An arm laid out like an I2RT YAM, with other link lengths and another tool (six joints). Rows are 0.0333 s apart.
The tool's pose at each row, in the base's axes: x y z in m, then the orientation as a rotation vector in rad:
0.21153 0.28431 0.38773 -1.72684 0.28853 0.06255
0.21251 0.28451 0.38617 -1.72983 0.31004 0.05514
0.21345 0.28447 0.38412 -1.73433 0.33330 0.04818
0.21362 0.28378 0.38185 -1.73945 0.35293 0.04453
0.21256 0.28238 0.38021 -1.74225 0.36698 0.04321
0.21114 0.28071 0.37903 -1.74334 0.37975 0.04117
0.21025 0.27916 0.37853 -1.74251 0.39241 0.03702
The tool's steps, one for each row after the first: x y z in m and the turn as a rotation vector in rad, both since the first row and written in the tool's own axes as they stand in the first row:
0.00123 0.00125 0.00059 -0.00309 0.01751 0.00988
0.00257 0.00302 0.00103 -0.00796 0.03586 0.02101
0.00330 0.00527 0.00078 -0.01375 0.04997 0.03151
0.00283 0.00729 -0.00042 -0.01726 0.05913 0.03981
0.00196 0.00900 -0.00201 -0.01895 0.06788 0.04703
0.00144 0.00991 -0.00354 -0.01853 0.07780 0.05318

